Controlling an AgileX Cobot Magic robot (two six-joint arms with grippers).
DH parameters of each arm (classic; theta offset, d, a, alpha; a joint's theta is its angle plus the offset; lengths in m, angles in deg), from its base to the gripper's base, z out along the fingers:
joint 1: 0 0.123 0 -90
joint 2: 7.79 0 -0.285 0
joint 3: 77.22 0 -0.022 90
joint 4: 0 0.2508 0 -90
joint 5: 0 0 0.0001 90
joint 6: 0 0.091 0 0
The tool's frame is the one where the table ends.
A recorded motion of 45 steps. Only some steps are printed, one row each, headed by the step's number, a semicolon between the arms.
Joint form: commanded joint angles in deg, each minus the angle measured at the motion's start. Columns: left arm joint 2, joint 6, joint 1, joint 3, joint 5, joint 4; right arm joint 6, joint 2, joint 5, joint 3, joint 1, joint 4.
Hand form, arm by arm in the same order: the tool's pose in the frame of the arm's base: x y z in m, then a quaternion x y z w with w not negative. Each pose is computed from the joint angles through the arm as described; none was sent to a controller.
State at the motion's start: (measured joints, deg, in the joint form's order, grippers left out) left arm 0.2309 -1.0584 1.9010 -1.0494 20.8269 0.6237; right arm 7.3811 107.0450 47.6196 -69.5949 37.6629 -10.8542
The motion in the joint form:
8: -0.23 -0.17 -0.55 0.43 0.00 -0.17; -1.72 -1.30 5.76 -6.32 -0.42 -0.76
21: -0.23 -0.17 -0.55 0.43 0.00 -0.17; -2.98 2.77 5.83 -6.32 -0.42 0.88
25: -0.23 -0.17 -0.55 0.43 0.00 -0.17; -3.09 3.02 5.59 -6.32 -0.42 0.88
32: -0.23 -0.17 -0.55 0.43 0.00 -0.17; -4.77 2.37 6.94 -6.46 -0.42 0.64
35: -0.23 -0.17 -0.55 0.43 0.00 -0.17; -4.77 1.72 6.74 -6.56 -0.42 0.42
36: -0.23 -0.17 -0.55 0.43 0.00 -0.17; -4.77 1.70 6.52 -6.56 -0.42 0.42
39: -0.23 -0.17 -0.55 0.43 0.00 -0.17; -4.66 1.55 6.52 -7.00 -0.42 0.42
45: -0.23 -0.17 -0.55 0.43 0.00 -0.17; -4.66 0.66 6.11 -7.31 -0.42 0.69
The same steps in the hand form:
8: 0.0528 0.0015 0.1841 -0.01580 0.79435 0.00402 0.60724; 0.3033 0.2121 0.2112 -0.31905 0.93820 -0.04361 0.12683
21: 0.0528 0.0015 0.1841 -0.01580 0.79435 0.00402 0.60724; 0.3060 0.2167 0.1843 -0.32608 0.94017 -0.04476 0.08803
25: 0.0528 0.0015 0.1841 -0.01580 0.79435 0.00402 0.60724; 0.3065 0.2171 0.1827 -0.32728 0.93977 -0.04469 0.08784
32: 0.0528 0.0015 0.1841 -0.01580 0.79435 0.00402 0.60724; 0.3050 0.2153 0.1874 -0.34081 0.93508 -0.05011 0.08349
35: 0.0528 0.0015 0.1841 -0.01580 0.79435 0.00402 0.60724; 0.3050 0.2151 0.1921 -0.34121 0.93420 -0.04905 0.09186
36: 0.0528 0.0015 0.1841 -0.01580 0.79435 0.00402 0.60724; 0.3053 0.2153 0.1923 -0.34129 0.93402 -0.04826 0.09379
39: 0.0528 0.0015 0.1841 -0.01580 0.79435 0.00402 0.60724; 0.3063 0.2160 0.1952 -0.33990 0.93410 -0.04666 0.09872
45: 0.0528 0.0015 0.1841 -0.01580 0.79435 0.00402 0.60724; 0.3063 0.2166 0.2024 -0.33795 0.93370 -0.04030 0.11127

